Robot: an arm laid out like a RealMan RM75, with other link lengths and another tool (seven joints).
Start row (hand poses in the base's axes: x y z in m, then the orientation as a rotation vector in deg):
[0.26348, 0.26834, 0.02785, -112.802, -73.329, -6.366]
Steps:
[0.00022, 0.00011, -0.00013, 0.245, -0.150, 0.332]
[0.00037, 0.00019, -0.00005, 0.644, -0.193, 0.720]
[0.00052, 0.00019, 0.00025, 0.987, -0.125, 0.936]
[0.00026, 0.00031, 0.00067, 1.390, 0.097, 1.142]
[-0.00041, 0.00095, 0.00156, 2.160, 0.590, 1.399]
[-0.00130, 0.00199, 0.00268, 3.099, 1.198, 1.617]
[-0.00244, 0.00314, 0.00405, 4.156, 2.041, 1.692]
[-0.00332, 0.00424, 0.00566, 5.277, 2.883, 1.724]
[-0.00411, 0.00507, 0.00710, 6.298, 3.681, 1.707]
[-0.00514, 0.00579, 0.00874, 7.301, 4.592, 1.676]
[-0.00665, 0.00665, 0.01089, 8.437, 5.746, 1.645]
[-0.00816, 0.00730, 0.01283, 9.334, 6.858, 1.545]
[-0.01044, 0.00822, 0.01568, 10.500, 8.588, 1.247]
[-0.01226, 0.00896, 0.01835, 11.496, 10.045, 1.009]
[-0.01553, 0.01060, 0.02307, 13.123, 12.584, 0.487]
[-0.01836, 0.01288, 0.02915, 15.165, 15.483, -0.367]
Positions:
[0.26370, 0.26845, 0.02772, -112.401, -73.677, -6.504]
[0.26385, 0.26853, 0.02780, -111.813, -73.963, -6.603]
[0.26400, 0.26853, 0.02810, -111.367, -74.028, -6.641]
[0.26374, 0.26865, 0.02852, -110.851, -73.966, -6.568]
[0.26307, 0.26929, 0.02941, -109.944, -73.670, -6.426]
[0.26218, 0.27033, 0.03053, -108.900, -73.212, -6.295]
[0.26104, 0.27148, 0.03190, -107.811, -72.432, -6.075]
[0.26016, 0.27258, 0.03351, -106.696, -71.594, -5.916]
[0.25937, 0.27341, 0.03495, -105.704, -70.768, -5.765]
[0.25834, 0.27413, 0.03659, -104.715, -69.864, -5.501]
[0.25683, 0.27499, 0.03874, -103.567, -68.768, -5.085]
[0.25532, 0.27564, 0.04068, -102.669, -67.709, -4.604]
[0.25304, 0.27656, 0.04353, -101.546, -66.001, -3.793]
[0.25122, 0.27730, 0.04620, -100.571, -64.575, -3.121]
[0.24795, 0.27894, 0.05092, -99.010, -62.033, -1.950]
[0.24512, 0.28122, 0.05700, -97.198, -58.862, -0.863]

